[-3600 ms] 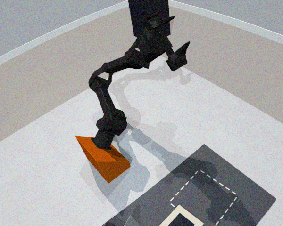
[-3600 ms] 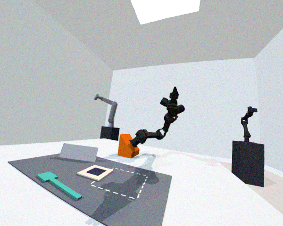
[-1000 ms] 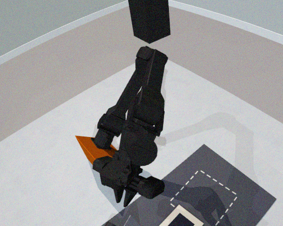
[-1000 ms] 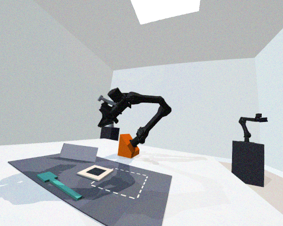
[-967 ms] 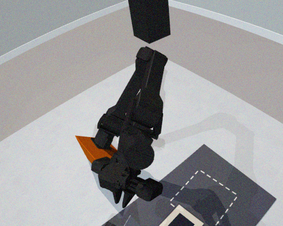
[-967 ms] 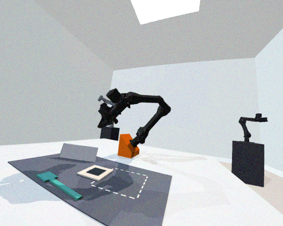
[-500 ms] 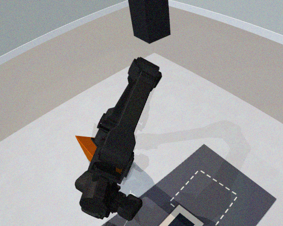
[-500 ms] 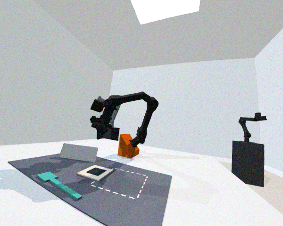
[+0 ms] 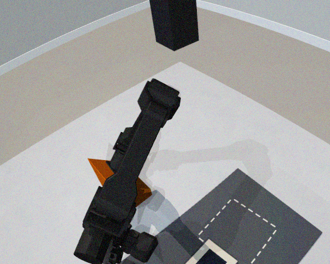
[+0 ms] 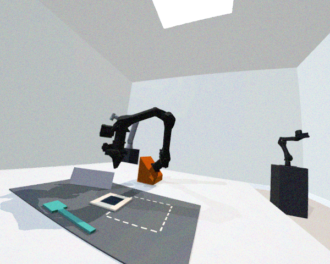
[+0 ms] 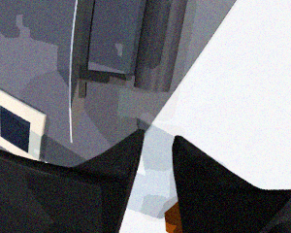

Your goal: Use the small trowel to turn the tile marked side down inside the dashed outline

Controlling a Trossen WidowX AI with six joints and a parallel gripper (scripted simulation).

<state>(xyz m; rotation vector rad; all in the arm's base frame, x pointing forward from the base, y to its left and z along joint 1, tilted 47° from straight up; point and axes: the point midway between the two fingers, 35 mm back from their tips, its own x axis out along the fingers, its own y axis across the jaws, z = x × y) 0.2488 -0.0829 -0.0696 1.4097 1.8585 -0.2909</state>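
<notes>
The grey trowel lies 8 cm ahead of my gripper tip, 7 cm to the right of it and 5 cm below it. The rest, counted from my gripper tip: teal trowel 29 cm ahead, 12 cm to the left, 8 cm below; then cream tile 16 cm to the left, 15 cm ahead, 8 cm below; then dark mat 15 cm ahead, 13 cm to the left, 10 cm below.
</notes>
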